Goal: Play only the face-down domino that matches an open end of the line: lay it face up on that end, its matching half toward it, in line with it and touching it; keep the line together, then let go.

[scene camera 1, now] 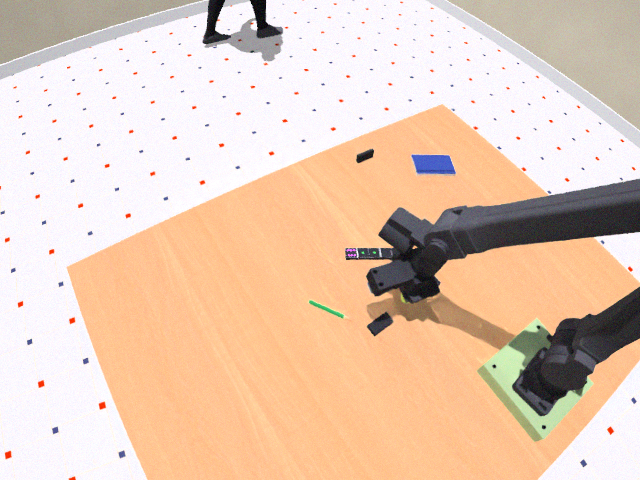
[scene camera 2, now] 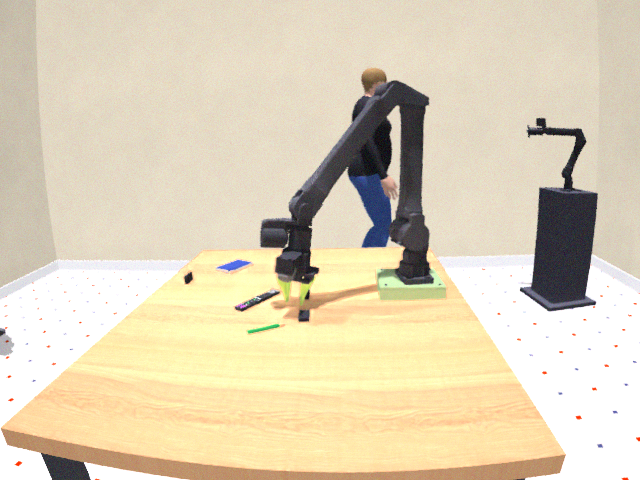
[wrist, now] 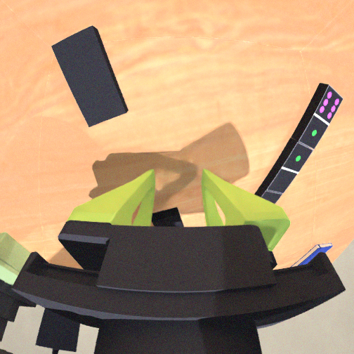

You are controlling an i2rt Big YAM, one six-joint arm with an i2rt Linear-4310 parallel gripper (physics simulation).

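Pixels of known places: gripper, fingertip midpoint: (scene camera 1: 400, 292) (scene camera 2: 294, 303); arm's base, origin of the base link: (scene camera 1: 541, 382) (scene camera 2: 413, 278).
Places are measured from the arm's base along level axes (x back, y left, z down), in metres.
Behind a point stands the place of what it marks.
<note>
The domino line (scene camera 1: 369, 253) {z 0.025, x -0.451, y 0.042 m} (scene camera 2: 256, 299) {z 0.025, x -0.441, y 0.030 m} (wrist: 298, 158) lies face up. Its far end shows six magenta pips, then one green pip, one green pip and blank halves; its other end is hidden by the gripper in the wrist view. A face-down domino (scene camera 1: 380, 323) {z 0.025, x -0.315, y 0.145 m} (scene camera 2: 303, 315) {z 0.025, x -0.317, y 0.152 m} (wrist: 90, 77) lies apart from the line, at the upper left in the wrist view. Another dark domino (scene camera 2: 308, 295) {z 0.025, x -0.299, y 0.017 m} (wrist: 168, 218) shows partly, behind my fingers. A third dark piece (scene camera 1: 364, 155) {z 0.014, x -0.674, y -0.162 m} (scene camera 2: 188, 277) {z 0.017, x -0.674, y -0.158 m} stands on edge near the table's far edge. My gripper (scene camera 2: 295, 304) {z 0.030, x -0.339, y 0.057 m} (wrist: 178, 175) is partly open and empty, above the table beside the line.
A green pencil (scene camera 1: 326, 308) {z 0.027, x -0.412, y 0.206 m} (scene camera 2: 263, 328) {z 0.029, x -0.412, y 0.208 m} lies near the face-down domino. A blue book (scene camera 1: 433, 164) {z 0.025, x -0.542, y -0.304 m} (scene camera 2: 234, 266) {z 0.025, x -0.540, y -0.288 m} (wrist: 312, 254) lies beyond the line. The arm's base stands on a light green block (scene camera 1: 496, 361) {z -0.004, x -0.096, y 0.040 m} (scene camera 2: 410, 292) {z 0.013, x -0.030, y 0.077 m}. A person (scene camera 2: 369, 134) stands behind the table (scene camera 1: 232, 310) {z 0.035, x -0.533, y 0.357 m} (scene camera 2: 289, 413) {z 0.035, x -0.354, y 0.534 m}.
</note>
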